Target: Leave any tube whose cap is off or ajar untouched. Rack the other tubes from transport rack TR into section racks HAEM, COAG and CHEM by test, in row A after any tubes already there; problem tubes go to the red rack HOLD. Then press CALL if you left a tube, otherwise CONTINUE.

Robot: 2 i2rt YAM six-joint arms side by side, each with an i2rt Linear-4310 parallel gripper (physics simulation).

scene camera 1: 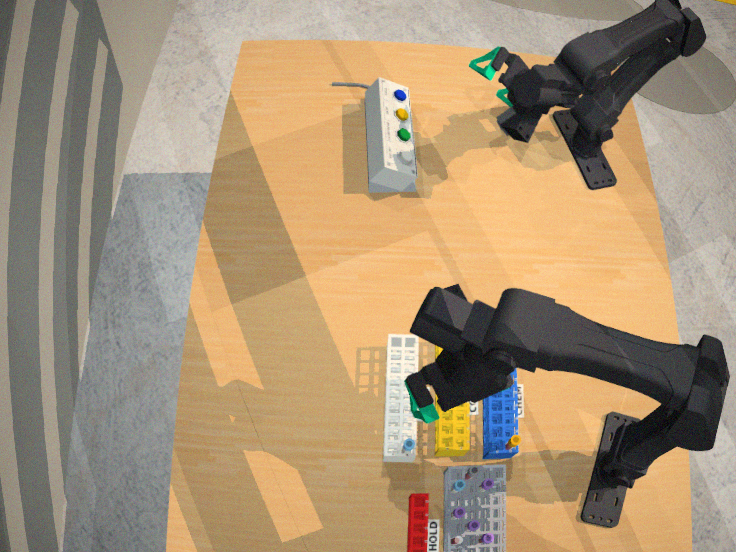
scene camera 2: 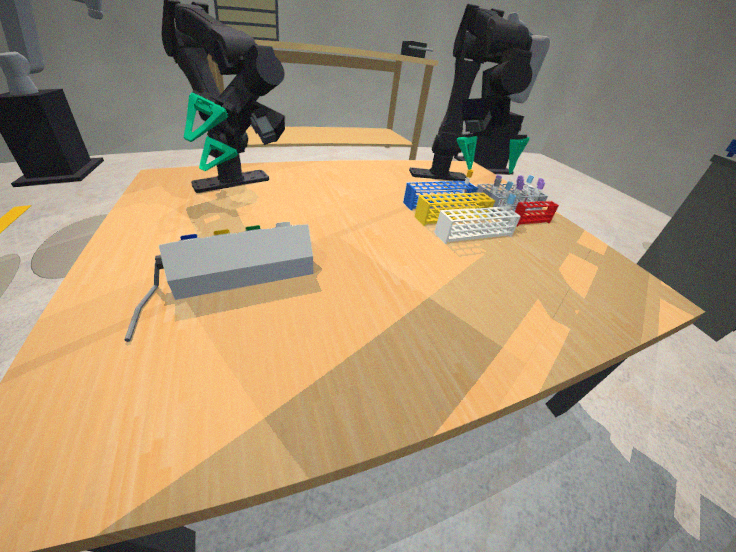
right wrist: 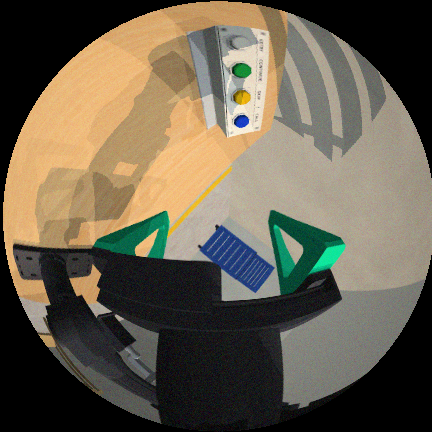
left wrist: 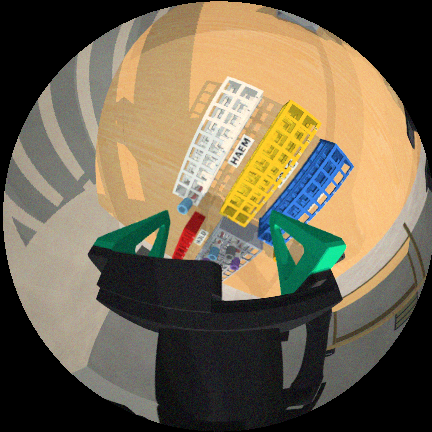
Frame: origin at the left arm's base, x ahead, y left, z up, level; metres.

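Seen in the pictures: left gripper, fingertip midpoint: point(scene camera 1: 442, 401) point(scene camera 2: 489, 171) point(left wrist: 219, 215); right gripper, fingertip midpoint: point(scene camera 1: 484, 78) point(scene camera 2: 195, 156) point(right wrist: 218, 215); left arm's base, origin of the base link: point(scene camera 1: 611, 470) point(scene camera 2: 438, 175); right arm's base, origin of the base link: point(scene camera 1: 584, 148) point(scene camera 2: 231, 182) point(right wrist: 50, 262).
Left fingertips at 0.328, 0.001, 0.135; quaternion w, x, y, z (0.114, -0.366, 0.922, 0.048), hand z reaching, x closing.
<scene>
Offsets run from my left fingertips to a thing's top centre, as dx, dy, dz. "*": to the spot under its first point.
My left gripper point(scene camera 2: 491, 170) point(left wrist: 219, 215) is open and empty, high above the racks. White rack HAEM @(+0.060, -0.015, -0.078) point(scene camera 1: 390, 415) point(left wrist: 182, 170) holds a light-blue-capped tube @(+0.025, +0.065, -0.041) point(scene camera 1: 409, 443) point(left wrist: 185, 205). Yellow rack COAG @(-0.014, -0.048, -0.078) point(scene camera 1: 451, 450) shows no tube. Blue rack CHEM @(* -0.114, +0.032, -0.101) point(scene camera 1: 496, 455) holds an orange-capped tube @(-0.127, +0.014, -0.041) point(scene camera 1: 514, 440). Grey transport rack TR @(* -0.061, +0.122, -0.105) point(scene camera 1: 447, 499) holds several tubes: purple caps, a light-blue cap @(-0.066, +0.104, -0.041) point(scene camera 1: 459, 484), a dark grey cap @(-0.080, +0.077, -0.041) point(scene camera 1: 473, 470) and a pale top @(* -0.089, +0.187, -0.052) point(scene camera 1: 456, 540) whose cap state is unclear. Red rack HOLD point(scene camera 1: 419, 497) is partly cut off. My right gripper point(scene camera 1: 486, 80) point(right wrist: 218, 215) is open and empty.
The button box @(+0.231, -0.492, -0.051) point(scene camera 1: 386, 160) point(scene camera 2: 237, 255) stands well away from the racks, with blue CALL @(+0.233, -0.571, -0.060) point(scene camera 1: 400, 95) point(right wrist: 241, 121), yellow SKIP @(+0.216, -0.524, -0.060) point(right wrist: 242, 97) and green CONTINUE @(+0.198, -0.477, -0.060) point(scene camera 1: 404, 134) point(right wrist: 241, 70). A grey cable @(* +0.333, -0.620, -0.133) point(scene camera 2: 141, 308) runs from it. The left arm covers parts of COAG and CHEM in scene camera 1.
</scene>
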